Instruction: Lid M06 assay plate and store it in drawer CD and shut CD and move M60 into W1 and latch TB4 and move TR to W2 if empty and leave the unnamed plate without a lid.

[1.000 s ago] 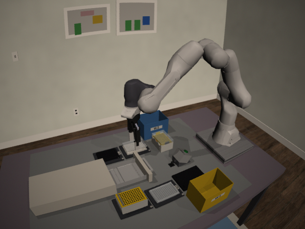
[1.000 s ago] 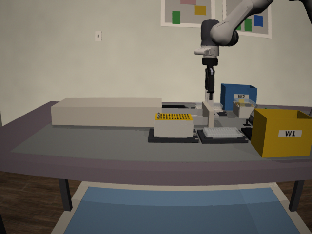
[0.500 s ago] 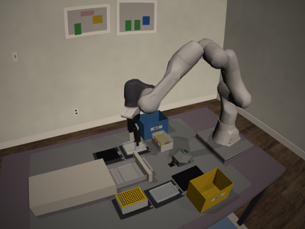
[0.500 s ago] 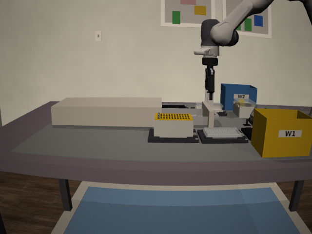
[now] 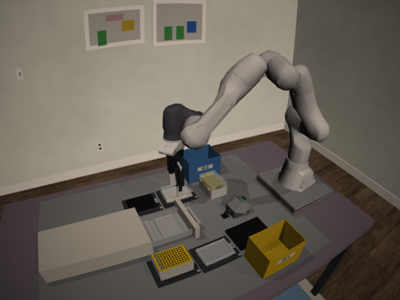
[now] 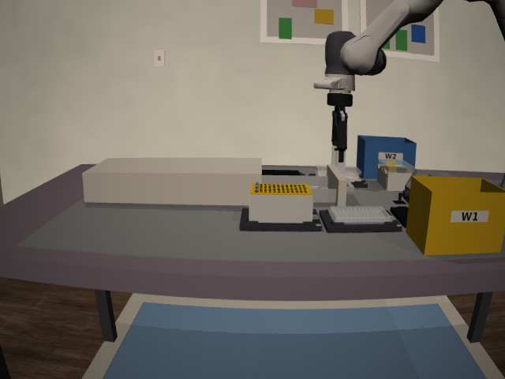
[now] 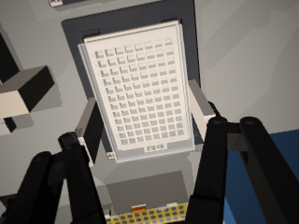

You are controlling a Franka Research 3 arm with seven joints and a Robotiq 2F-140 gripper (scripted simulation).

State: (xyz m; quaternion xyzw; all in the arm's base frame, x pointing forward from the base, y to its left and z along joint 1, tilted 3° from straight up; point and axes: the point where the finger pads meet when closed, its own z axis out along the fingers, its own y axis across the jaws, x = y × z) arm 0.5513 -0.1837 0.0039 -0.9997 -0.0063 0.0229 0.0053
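My hand is 40 mm above the white plate. Also, from my hand: blue bin W2: 180 mm behind, 130 mm to the right, 20 mm below; black plate: 170 mm ahead, 40 mm below, 10 mm to the left; tip box TB4: 170 mm behind, 30 mm to the left, 20 mm below.
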